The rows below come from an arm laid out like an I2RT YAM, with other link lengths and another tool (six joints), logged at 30 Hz.
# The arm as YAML. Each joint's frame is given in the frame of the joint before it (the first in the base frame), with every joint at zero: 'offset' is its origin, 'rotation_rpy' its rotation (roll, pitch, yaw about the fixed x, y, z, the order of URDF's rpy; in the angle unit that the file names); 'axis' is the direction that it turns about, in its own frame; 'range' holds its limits. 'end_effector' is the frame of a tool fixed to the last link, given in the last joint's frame.
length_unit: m
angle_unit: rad
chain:
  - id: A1
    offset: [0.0, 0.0, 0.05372]
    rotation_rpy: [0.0, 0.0, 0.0]
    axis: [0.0, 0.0, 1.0]
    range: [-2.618, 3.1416]
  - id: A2
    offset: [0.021, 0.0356, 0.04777]
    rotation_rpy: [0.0, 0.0, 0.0]
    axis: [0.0, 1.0, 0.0]
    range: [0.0, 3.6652]
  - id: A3
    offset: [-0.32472, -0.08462, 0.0]
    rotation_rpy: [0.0, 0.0, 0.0]
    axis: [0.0, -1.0, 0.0]
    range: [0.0, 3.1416]
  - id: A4
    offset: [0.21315, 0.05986, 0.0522]
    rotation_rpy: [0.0, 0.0, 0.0]
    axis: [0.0, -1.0, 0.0]
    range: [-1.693, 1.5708]
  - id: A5
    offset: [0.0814, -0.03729, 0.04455]
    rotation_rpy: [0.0, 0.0, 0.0]
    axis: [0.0, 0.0, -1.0]
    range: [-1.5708, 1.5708]
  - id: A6
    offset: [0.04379, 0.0, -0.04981]
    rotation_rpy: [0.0, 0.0, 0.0]
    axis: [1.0, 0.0, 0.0]
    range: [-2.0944, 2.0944]
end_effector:
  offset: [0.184, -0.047, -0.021]
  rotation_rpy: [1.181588, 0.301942, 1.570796]
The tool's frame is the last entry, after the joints.
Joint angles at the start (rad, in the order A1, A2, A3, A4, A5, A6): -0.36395 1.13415 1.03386 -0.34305 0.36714 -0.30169
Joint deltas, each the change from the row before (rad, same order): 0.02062 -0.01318 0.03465 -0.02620 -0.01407 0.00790; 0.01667 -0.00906 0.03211 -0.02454 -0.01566 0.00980; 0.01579 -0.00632 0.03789 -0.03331 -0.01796 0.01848; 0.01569 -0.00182 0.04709 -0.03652 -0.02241 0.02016; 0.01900 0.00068 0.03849 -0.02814 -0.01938 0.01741; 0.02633 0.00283 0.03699 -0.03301 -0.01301 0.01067; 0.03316 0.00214 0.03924 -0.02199 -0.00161 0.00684; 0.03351 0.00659 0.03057 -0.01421 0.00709 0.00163; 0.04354 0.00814 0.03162 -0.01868 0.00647 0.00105; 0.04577 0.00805 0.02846 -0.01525 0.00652 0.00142; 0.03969 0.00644 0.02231 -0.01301 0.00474 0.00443; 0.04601 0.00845 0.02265 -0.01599 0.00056 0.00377; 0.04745 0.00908 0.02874 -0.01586 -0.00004 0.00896
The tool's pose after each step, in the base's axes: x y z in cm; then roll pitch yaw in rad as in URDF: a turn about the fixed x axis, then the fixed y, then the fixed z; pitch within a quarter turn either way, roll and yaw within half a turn. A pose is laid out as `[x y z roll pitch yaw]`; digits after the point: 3 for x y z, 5 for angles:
[27.215 -25.992 31.056 1.69839 0.68041 1.18698]
[27.665 -25.209 32.101 1.67372 0.66483 1.19891]
[28.055 -24.378 33.053 1.65386 0.64097 1.21238]
[28.561 -23.484 34.174 1.63256 0.61387 1.22904]
[29.146 -22.550 35.053 1.61610 0.59057 1.25059]
[29.736 -21.490 35.718 1.61200 0.57612 1.28305]
[30.361 -20.435 36.854 1.59228 0.56864 1.30468]
[31.006 -19.549 37.702 1.58013 0.56903 1.32445]
[31.800 -18.311 38.423 1.57400 0.56991 1.35826]
[32.605 -16.969 39.084 1.56735 0.57035 1.39383]
[33.243 -15.754 39.549 1.56274 0.56754 1.42517]
[33.996 -14.216 39.869 1.56394 0.56439 1.47011]
[34.709 -12.574 40.416 1.55740 0.55569 1.51131]

